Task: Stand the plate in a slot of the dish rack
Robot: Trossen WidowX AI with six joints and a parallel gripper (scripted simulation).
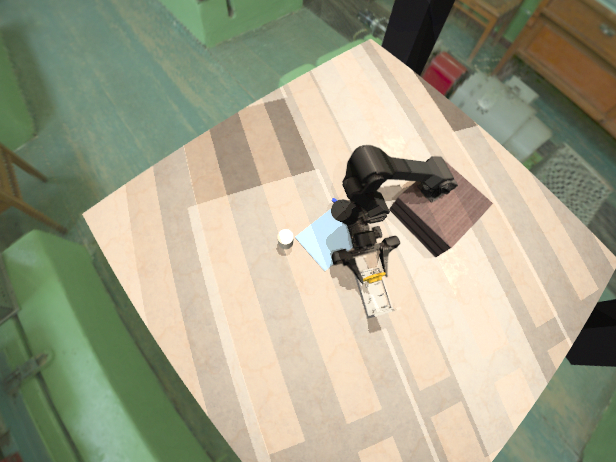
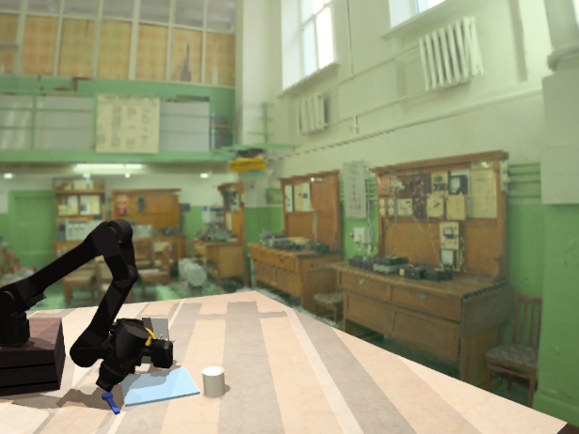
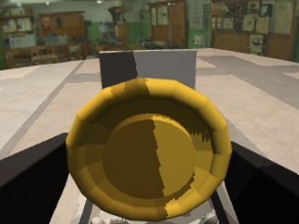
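Now: gripper tip 1 cm to the left of the yellow plate. The rest, counted from my gripper tip: grey dish rack 1 cm ahead, 2 cm to the left, 3 cm below; light blue flat board 2 cm ahead, 17 cm to the right, 5 cm below; blue spoon-like piece 7 cm behind, 22 cm to the right, 5 cm below.
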